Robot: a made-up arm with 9 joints. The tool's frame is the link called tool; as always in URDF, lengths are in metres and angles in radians. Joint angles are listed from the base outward. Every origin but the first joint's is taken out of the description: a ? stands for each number. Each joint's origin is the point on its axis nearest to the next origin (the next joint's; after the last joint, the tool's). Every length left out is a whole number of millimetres.
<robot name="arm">
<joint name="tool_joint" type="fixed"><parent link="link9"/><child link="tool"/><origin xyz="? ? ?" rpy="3.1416 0 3.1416"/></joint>
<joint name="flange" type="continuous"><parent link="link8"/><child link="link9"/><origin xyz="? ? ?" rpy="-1.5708 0 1.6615"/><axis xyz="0 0 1"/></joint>
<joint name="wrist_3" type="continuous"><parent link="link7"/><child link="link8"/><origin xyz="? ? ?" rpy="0 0.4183 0"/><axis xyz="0 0 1"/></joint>
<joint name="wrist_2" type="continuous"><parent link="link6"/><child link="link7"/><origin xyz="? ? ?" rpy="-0.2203 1.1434 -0.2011"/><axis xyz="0 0 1"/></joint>
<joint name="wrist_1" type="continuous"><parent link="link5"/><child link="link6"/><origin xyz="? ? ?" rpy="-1.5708 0 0.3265"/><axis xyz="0 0 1"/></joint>
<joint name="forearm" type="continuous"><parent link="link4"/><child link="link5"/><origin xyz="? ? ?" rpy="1.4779 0.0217 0.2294"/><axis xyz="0 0 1"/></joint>
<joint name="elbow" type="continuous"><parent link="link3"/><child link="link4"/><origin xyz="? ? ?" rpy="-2.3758 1.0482 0.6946"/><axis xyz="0 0 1"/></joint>
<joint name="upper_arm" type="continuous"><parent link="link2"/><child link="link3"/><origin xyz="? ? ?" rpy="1.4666 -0.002 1.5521"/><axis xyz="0 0 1"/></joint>
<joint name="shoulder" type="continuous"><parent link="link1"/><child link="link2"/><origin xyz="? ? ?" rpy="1.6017 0.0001 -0.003"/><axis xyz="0 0 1"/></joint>
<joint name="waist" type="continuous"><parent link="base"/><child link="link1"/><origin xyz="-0.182 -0.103 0.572" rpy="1.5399 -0.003 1.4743"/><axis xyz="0 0 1"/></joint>
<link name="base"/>
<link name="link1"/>
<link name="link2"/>
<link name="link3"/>
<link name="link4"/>
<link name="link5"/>
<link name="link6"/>
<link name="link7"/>
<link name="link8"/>
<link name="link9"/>
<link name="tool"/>
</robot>
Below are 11 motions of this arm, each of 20 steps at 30 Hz.
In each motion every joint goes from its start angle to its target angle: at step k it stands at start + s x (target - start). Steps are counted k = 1, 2, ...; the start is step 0. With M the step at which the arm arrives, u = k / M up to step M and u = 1 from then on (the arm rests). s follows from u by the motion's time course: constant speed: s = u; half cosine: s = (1 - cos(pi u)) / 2; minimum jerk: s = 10 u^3 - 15 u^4 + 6 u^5.
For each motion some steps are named. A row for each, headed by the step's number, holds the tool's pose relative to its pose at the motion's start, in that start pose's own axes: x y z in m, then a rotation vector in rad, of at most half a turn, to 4 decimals.
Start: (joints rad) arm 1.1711 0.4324 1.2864 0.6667 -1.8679 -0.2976 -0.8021 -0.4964 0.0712
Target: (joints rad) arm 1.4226 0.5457 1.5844 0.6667 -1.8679 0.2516 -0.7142 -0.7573 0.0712
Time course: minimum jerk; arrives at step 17
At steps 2, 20:
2: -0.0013 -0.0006 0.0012 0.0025 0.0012 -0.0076
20: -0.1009 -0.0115 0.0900 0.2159 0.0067 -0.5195

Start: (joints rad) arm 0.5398 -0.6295 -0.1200 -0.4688 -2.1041 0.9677 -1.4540 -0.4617 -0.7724
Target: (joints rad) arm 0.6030 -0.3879 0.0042 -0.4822 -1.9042 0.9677 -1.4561 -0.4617 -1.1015
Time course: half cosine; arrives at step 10
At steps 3, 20:
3: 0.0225 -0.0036 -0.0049 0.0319 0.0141 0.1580
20: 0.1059 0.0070 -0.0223 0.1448 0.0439 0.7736

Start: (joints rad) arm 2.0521 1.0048 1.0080 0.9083 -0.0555 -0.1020 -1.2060 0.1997 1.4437
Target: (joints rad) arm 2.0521 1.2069 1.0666 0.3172 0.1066 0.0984 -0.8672 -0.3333 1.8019
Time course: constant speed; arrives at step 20
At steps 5, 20:
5: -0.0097 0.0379 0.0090 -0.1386 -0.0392 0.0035
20: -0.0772 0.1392 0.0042 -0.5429 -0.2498 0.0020

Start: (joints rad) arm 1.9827 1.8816 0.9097 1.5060 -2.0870 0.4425 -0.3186 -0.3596 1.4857
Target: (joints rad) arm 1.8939 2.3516 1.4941 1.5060 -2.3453 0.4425 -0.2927 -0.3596 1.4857
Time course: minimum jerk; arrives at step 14
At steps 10, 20:
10: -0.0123 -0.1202 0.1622 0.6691 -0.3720 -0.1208
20: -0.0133 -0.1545 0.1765 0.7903 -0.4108 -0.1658

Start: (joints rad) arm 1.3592 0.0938 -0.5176 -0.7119 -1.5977 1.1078 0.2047 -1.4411 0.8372
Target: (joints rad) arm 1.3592 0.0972 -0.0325 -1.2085 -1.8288 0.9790 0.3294 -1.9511 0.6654
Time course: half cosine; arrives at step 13
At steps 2, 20:
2: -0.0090 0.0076 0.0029 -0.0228 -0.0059 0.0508
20: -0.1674 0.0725 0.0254 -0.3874 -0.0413 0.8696

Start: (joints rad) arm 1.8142 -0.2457 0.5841 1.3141 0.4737 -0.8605 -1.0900 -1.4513 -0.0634
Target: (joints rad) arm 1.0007 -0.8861 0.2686 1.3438 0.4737 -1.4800 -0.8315 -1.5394 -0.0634
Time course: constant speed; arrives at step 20
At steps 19, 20:
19: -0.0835 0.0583 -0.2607 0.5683 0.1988 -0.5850
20: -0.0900 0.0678 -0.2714 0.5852 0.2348 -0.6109

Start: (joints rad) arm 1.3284 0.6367 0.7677 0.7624 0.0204 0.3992 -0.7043 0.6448 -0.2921
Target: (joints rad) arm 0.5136 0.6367 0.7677 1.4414 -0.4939 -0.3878 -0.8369 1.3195 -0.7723
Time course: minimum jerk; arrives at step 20
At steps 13, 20:
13: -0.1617 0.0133 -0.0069 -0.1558 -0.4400 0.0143
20: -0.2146 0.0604 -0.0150 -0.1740 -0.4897 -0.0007

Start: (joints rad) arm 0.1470 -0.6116 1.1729 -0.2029 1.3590 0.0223 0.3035 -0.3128 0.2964
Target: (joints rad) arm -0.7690 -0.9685 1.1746 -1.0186 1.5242 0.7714 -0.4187 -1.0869 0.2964
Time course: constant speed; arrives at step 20
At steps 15, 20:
15: -0.2489 0.0165 -0.1411 0.4672 1.6921 -0.2913
20: -0.3343 0.0713 -0.1453 0.7615 2.2644 -0.1219

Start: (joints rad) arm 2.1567 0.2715 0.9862 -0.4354 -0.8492 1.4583 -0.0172 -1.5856 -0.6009
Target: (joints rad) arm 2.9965 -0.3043 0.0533 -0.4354 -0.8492 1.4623 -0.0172 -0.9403 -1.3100
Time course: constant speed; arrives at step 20
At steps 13, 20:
13: -0.2515 0.1063 0.1135 -0.8732 -0.9966 0.4149
20: -0.3896 0.1925 0.0504 -1.5677 -1.3939 0.6713

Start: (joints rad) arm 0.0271 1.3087 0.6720 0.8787 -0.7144 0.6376 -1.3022 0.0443 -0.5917
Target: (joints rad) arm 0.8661 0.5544 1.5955 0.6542 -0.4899 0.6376 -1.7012 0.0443 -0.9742
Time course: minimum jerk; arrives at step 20
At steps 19, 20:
19: -0.0988 0.0941 0.1519 0.0131 0.8470 -0.9375
20: -0.0989 0.0943 0.1520 0.0137 0.8471 -0.9388

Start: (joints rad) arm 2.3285 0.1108 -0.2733 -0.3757 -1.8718 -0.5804 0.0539 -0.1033 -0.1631
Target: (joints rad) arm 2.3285 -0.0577 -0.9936 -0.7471 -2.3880 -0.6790 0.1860 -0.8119 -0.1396
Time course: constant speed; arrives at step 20
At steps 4, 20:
4: -0.0561 -0.0235 0.0426 -0.1391 0.2355 -0.1230
20: -0.2198 0.0220 0.2799 -0.5615 1.2091 -0.8125

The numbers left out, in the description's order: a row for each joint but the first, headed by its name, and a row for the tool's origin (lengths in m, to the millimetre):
tool: -0.014 -0.037 0
flange: 0.009 0.017 0
wrist_3: -0.076 -0.017 0
wrist_2: 0.045 -0.022 0
wrist_1: 0.099 0.166 0
forearm: -0.01 -0.119 0
elbow: 0.06 0.048 0
upper_arm: -0.037 -0.055 0
shoulder: -0.032 0.088 0

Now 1 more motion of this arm.
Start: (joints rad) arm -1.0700 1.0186 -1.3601 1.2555 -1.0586 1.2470 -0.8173 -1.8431 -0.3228
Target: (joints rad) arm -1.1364 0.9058 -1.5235 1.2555 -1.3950 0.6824 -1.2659 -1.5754 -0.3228
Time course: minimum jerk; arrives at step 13
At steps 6, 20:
6: -0.0333 -0.0090 -0.0111 -0.1714 0.0777 -0.1941
20: -0.0821 -0.0279 -0.0283 -0.3394 0.1910 -0.4624

